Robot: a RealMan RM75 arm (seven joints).
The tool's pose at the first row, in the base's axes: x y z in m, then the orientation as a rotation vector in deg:
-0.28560, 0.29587, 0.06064, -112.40, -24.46, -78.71
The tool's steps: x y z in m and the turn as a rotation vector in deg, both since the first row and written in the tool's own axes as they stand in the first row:
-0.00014, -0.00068, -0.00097, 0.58, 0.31, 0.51
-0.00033, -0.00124, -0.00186, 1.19, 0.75, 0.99
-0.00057, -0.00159, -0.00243, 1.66, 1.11, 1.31
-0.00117, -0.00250, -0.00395, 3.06, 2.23, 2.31
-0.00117, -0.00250, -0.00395, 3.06, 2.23, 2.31
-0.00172, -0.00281, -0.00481, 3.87, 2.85, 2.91
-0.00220, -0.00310, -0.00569, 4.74, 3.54, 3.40
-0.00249, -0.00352, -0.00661, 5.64, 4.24, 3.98
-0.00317, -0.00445, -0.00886, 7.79, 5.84, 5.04
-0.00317, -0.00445, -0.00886, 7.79, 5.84, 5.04
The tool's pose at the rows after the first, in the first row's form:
-0.28674, 0.29569, 0.06094, -111.68, -24.14, -78.41
-0.28777, 0.29548, 0.06114, -110.83, -23.81, -78.23
-0.28847, 0.29536, 0.06116, -110.16, -23.60, -78.14
-0.29030, 0.29501, 0.06123, -108.14, -22.90, -77.88
-0.29030, 0.29501, 0.06123, -108.14, -22.90, -77.88
-0.29130, 0.29469, 0.06100, -107.00, -22.49, -77.68
-0.29227, 0.29434, 0.06084, -105.76, -22.20, -77.59
-0.29327, 0.29402, 0.06090, -104.48, -21.83, -77.42
-0.29565, 0.29319, 0.06105, -101.51, -21.30, -77.14
-0.29565, 0.29319, 0.06105, -101.51, -21.30, -77.14

